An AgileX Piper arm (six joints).
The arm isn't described. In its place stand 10 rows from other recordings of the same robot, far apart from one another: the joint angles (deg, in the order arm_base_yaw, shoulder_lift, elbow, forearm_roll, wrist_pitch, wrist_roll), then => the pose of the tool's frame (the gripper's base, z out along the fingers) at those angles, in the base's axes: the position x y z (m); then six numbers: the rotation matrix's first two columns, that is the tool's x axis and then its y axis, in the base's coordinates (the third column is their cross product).
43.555, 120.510, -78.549, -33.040, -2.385, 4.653 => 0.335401 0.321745 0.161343 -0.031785 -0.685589 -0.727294 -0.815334 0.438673 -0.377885
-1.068, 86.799, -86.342, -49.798, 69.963, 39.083 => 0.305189 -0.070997 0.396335 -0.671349 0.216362 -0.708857 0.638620 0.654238 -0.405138
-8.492, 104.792, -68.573, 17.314, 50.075, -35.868 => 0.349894 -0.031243 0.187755 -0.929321 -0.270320 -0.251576 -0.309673 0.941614 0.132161
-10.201, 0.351, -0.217, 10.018, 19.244, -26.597 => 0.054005 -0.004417 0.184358 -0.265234 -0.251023 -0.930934 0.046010 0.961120 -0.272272
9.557, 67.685, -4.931, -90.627, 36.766, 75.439 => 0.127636 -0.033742 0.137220 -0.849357 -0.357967 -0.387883 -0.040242 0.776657 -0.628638
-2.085, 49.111, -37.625, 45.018, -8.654, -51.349 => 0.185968 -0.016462 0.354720 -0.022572 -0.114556 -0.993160 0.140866 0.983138 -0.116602
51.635, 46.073, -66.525, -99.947, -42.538, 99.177 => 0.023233 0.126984 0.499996 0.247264 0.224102 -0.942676 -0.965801 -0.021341 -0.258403
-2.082, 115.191, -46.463, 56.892, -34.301, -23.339 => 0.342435 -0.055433 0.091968 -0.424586 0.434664 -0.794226 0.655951 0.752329 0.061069
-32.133, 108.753, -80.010, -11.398, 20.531, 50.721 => 0.361737 -0.234656 0.234189 -0.081181 0.808697 -0.582596 0.816377 0.389281 0.426601
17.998, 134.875, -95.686, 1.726, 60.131, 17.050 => 0.417298 0.138071 0.082434 -0.996830 -0.000621 0.079560 -0.000490 0.999999 0.001659
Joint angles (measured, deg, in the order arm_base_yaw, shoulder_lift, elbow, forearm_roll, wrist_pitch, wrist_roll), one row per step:
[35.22, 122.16, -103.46, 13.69, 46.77, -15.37]
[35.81, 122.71, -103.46, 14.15, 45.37, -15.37]
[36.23, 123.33, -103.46, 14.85, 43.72, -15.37]
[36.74, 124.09, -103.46, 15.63, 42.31, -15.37]
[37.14, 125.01, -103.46, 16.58, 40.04, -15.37]
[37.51, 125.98, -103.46, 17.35, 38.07, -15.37]
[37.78, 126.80, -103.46, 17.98, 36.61, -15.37]
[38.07, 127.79, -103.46, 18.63, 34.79, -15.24]
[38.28, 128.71, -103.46, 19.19, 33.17, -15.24]
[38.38, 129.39, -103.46, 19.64, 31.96, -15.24]
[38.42, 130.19, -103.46, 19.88, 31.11, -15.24]
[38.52, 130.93, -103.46, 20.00, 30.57, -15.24]
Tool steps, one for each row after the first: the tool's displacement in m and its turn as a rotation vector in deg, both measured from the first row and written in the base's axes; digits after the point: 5 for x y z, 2 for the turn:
[-0.00070, 0.00573, -0.00341, 0.77, -0.45, 0.15]
[-0.00034, 0.01071, -0.00714, 1.80, -0.90, 0.00]
[-0.00069, 0.01630, -0.01224, 2.69, -1.00, -0.06]
[0.00064, 0.02182, -0.01798, 4.03, -1.57, -0.53]
[0.00180, 0.02674, -0.02446, 5.03, -1.96, -0.94]
[0.00269, 0.03041, -0.03016, 5.74, -2.14, -1.29]
[0.00399, 0.03442, -0.03705, 6.58, -2.41, -1.85]
[0.00538, 0.03758, -0.04357, 7.22, -2.70, -2.32]
[0.00667, 0.03950, -0.04839, 7.72, -2.90, -2.76]
[0.00797, 0.04073, -0.05466, 7.81, -2.85, -3.08]
[0.00849, 0.04207, -0.06074, 7.69, -2.65, -3.21]

